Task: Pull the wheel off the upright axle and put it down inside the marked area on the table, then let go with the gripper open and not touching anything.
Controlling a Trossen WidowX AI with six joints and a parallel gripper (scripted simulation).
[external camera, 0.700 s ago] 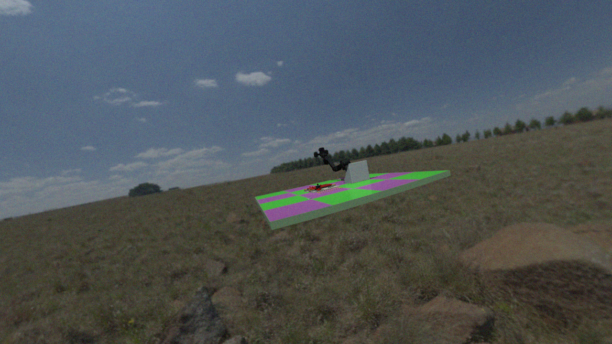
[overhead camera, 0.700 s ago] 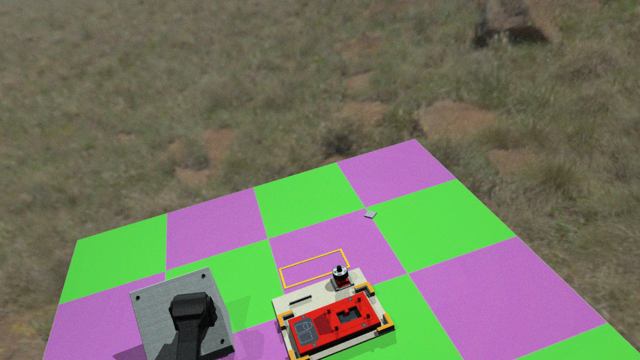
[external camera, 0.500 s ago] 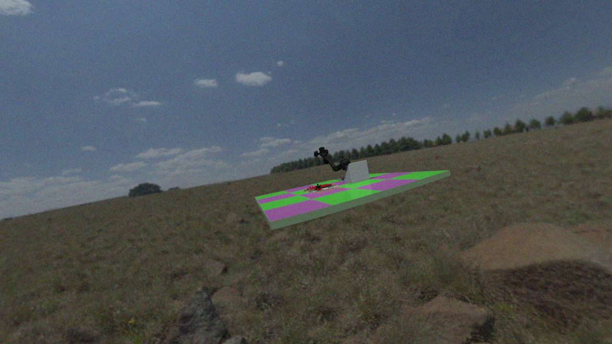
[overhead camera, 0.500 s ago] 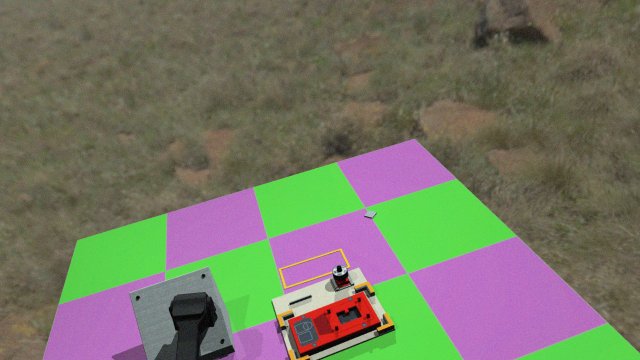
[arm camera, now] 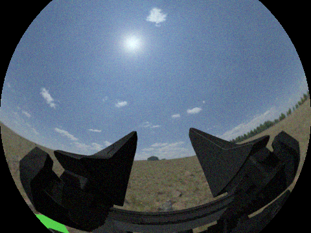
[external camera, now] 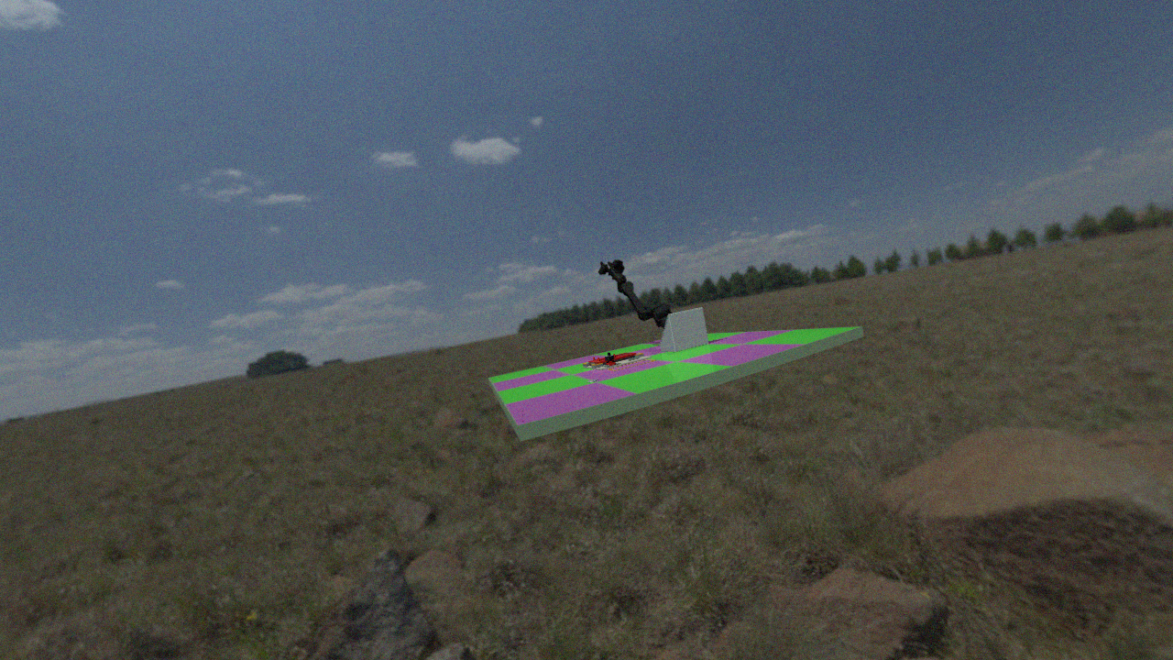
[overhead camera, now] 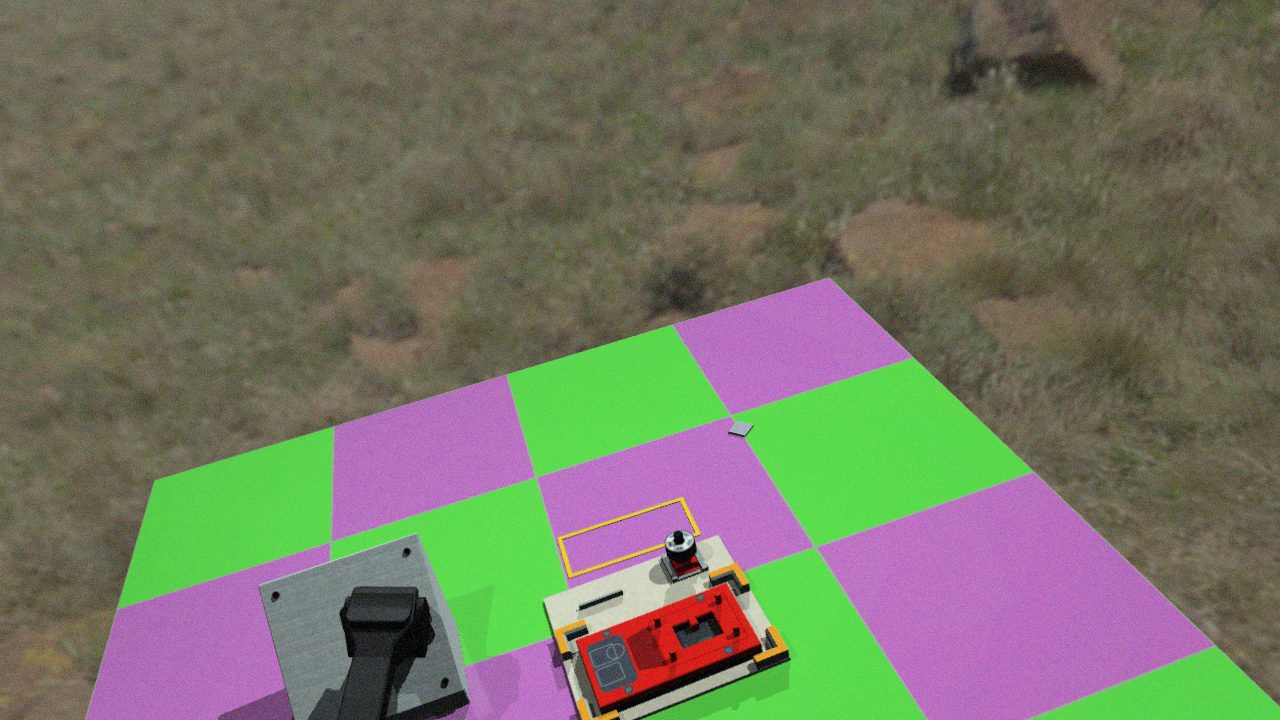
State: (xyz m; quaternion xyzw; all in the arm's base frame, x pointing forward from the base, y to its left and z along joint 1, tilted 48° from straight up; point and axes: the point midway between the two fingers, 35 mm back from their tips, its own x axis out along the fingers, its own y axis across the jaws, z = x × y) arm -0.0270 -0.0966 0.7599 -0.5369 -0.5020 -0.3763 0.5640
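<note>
Right now the black upright axle is 650 mm to the left of my gripper tip, 520 mm below it and 420 mm ahead of it. Round my gripper tip: grey fixture board 560 mm to the left, 550 mm below, 360 mm ahead.
</note>
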